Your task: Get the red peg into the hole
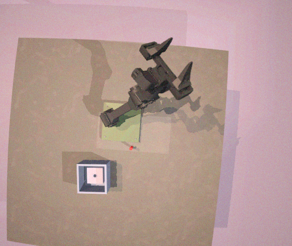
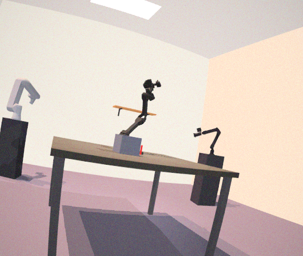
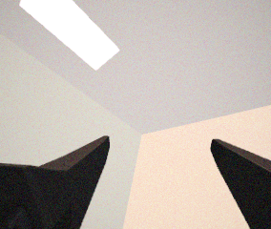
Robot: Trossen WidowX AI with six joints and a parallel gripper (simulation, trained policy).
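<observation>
Right now my gripper tip is 36 cm short of the red peg, 8 cm to the left of it and 72 cm above it. Round my gripper tip: plate 56 cm ahead, 24 cm to the right, 72 cm below.
</observation>
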